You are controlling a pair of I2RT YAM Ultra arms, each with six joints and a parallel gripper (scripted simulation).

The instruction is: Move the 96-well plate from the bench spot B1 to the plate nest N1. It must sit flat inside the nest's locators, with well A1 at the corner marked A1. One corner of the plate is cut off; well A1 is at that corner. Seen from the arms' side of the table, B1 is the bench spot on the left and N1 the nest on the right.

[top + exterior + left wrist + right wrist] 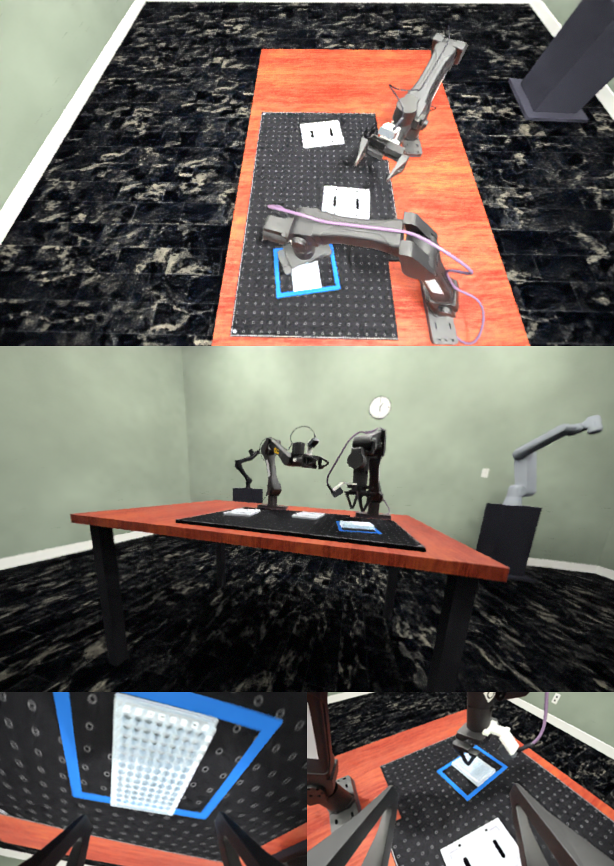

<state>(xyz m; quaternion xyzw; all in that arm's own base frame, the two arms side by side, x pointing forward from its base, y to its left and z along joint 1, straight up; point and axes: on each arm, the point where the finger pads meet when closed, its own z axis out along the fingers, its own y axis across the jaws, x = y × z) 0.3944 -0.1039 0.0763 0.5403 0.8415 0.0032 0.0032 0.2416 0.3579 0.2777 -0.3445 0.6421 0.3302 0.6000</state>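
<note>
Now: the 96-well plate 70 mm below my left hand. The rest, counted from my left hand: nest plate: 550 mm to the right, 70 mm below, 30 mm behind.
</note>
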